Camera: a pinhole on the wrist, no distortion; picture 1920 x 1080 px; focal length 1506.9 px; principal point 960.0 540.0 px. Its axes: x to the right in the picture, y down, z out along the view. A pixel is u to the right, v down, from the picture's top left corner.
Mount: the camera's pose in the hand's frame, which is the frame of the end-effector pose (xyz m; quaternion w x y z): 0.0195 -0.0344 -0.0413 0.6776 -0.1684 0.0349 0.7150
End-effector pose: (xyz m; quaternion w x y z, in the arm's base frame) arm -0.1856 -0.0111 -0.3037 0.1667 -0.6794 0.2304 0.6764
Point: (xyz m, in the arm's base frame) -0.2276 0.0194 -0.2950
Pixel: 1031.1 691.5
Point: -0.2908 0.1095 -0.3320
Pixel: 390.0 254.1
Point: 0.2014 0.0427 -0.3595
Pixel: behind the camera
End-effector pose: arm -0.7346 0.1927 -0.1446 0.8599 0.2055 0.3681 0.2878
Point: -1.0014 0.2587 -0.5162
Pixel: behind the camera
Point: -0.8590 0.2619 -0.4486
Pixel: behind the camera
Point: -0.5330 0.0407 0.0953
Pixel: 486.0 787.5
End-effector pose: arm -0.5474 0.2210 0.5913 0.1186 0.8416 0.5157 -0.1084
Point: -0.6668 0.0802 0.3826
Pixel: 398.9 933.3
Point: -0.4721 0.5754 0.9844
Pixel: behind the camera
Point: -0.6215 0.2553 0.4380
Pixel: outside the picture
